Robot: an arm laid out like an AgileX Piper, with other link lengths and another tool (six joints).
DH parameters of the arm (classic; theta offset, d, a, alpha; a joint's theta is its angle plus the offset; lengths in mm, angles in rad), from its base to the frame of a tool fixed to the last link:
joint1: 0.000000 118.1 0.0 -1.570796
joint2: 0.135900 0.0 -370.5 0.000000
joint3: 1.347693 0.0 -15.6 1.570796
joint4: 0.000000 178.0 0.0 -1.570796
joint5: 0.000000 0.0 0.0 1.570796
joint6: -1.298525 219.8 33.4 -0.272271
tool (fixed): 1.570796 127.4 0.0 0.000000
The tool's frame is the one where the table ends.
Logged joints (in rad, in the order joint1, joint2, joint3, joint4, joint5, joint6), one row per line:
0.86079 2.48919 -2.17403 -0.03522 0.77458 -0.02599
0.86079 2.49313 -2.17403 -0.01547 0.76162 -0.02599
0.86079 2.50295 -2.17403 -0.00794 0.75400 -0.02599
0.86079 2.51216 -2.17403 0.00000 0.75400 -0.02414
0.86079 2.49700 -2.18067 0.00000 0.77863 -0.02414
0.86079 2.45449 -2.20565 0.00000 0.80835 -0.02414
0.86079 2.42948 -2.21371 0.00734 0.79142 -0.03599
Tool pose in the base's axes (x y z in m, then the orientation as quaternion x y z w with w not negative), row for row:
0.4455 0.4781 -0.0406 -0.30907 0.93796 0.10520 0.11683
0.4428 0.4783 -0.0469 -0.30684 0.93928 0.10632 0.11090
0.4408 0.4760 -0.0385 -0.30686 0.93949 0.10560 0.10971
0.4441 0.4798 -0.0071 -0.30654 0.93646 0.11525 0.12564
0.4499 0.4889 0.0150 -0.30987 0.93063 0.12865 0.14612
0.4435 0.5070 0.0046 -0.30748 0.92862 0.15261 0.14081
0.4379 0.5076 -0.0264 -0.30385 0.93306 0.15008 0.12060
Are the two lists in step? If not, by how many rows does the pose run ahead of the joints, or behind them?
The pose runs 2 rows ahead of the joints: the pose in row i belongs to the joints in row i + 2.
